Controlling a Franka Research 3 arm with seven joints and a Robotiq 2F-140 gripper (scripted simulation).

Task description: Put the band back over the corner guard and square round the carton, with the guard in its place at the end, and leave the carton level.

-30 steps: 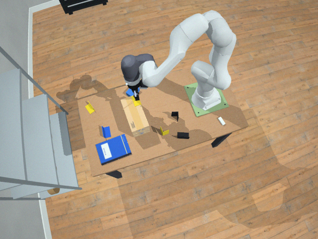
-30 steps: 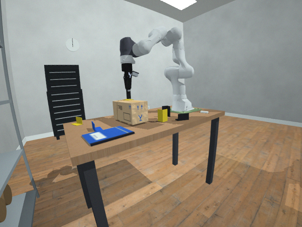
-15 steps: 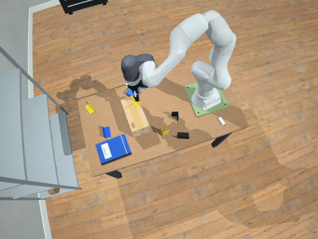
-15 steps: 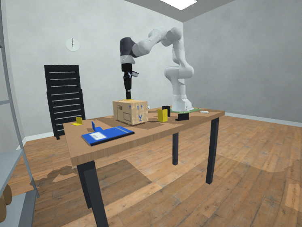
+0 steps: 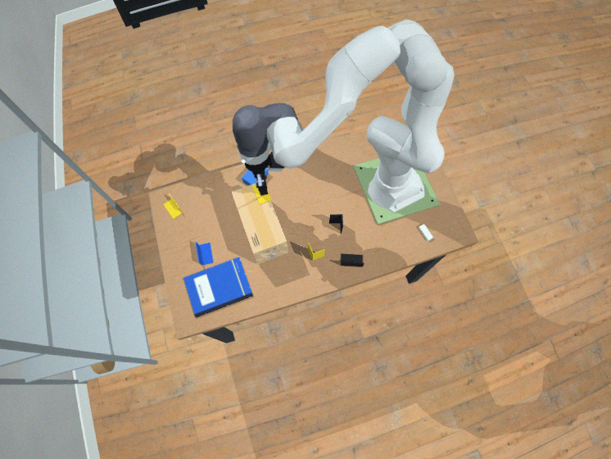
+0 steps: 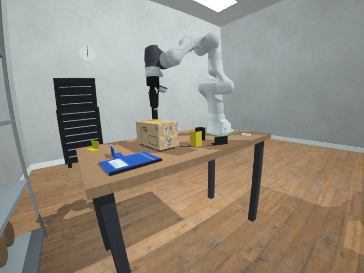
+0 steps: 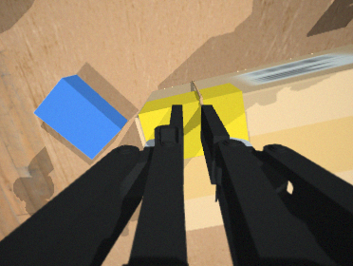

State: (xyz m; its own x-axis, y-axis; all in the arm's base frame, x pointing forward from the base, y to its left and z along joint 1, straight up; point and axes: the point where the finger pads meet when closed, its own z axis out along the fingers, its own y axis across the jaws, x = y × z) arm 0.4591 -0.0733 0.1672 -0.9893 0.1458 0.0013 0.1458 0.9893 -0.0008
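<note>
The cardboard carton lies 10 cm below my hand, 8 cm to the left of it and 4 cm ahead of it. The rest, counted from my hand: blue block: 16 cm below, 14 cm to the right, 1 cm ahead; white block: 54 cm behind, 28 cm to the left, 17 cm below; blue corner guard: 28 cm ahead, 16 cm below, 11 cm to the left.
</note>
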